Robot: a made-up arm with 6 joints. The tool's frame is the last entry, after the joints.
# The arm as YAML. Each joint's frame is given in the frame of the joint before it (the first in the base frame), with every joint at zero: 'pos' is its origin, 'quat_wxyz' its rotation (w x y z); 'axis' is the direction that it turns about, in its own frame. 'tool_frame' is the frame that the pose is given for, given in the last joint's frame.
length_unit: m
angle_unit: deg
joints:
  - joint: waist
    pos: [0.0, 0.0, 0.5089]
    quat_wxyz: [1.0, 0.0, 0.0, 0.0]
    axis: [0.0, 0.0, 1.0]
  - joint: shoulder
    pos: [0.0, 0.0, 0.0]
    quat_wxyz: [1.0, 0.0, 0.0, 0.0]
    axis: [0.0, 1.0, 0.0]
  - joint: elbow
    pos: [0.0, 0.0, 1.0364]
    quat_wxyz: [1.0, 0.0, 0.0, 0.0]
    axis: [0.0, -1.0, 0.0]
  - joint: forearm
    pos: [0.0, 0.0, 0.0]
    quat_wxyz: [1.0, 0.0, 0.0, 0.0]
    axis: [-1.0, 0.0, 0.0]
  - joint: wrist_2
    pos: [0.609, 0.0, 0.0]
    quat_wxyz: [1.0, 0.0, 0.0, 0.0]
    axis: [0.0, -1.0, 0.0]
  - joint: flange
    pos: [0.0, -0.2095, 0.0]
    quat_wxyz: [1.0, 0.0, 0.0, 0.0]
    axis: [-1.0, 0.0, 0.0]
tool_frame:
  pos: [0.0, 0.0, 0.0]
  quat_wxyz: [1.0, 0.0, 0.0, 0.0]
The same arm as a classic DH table. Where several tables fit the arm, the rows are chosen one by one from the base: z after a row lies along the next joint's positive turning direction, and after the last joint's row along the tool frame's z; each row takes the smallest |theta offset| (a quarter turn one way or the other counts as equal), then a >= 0, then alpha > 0; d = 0 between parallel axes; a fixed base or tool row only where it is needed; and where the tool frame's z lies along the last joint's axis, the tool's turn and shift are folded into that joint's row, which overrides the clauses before.
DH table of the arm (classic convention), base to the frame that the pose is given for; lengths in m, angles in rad. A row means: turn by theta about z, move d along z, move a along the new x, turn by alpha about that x. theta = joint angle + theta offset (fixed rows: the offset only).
waist: a 0.0000  alpha -1.5708  d 0.5089  theta0 0.0000
shoulder: a 1.0364  alpha 3.1416  d 0.0000  theta0 -1.5708
elbow: a 0.0000  alpha -1.5708  d 0.0000  theta0 0.0000
forearm: a 0.0000  alpha 1.5708  d -0.6090  theta0 0.0000
wrist_2: a 0.0000  alpha -1.5708  d 0.2095  theta0 0.0000
flange: a 0.0000  alpha 1.5708  d 0.0000  theta0 1.5708
tool (fixed): a 0.0000  alpha 0.0000  d 0.0000  theta0 -1.5708

